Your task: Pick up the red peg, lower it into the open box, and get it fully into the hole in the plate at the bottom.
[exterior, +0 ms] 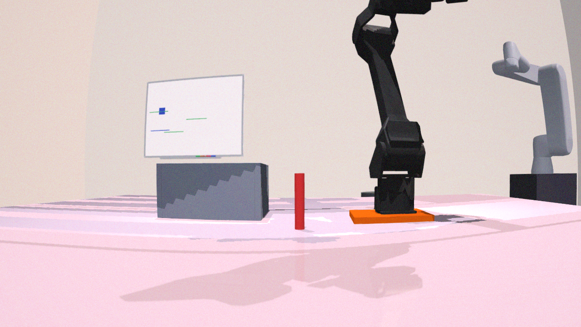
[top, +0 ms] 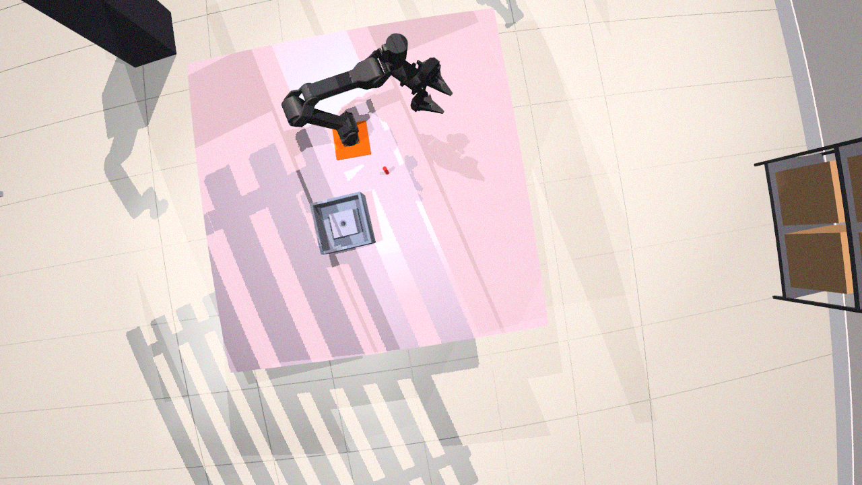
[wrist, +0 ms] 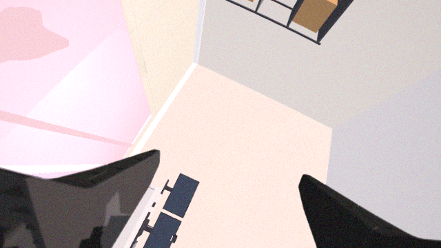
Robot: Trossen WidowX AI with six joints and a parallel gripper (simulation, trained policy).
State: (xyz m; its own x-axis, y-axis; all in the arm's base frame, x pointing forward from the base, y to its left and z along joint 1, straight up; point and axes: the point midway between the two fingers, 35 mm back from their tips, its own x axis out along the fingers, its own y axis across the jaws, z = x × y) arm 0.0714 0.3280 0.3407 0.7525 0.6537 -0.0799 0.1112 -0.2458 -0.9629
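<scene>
The red peg is 31 cm below my gripper tip, 24 cm to the right of it and 7 cm ahead of it. Also, from my gripper tip: plate 44 cm to the right, 30 cm below, 23 cm ahead; grey box 44 cm to the right, 32 cm below, 23 cm ahead.
</scene>
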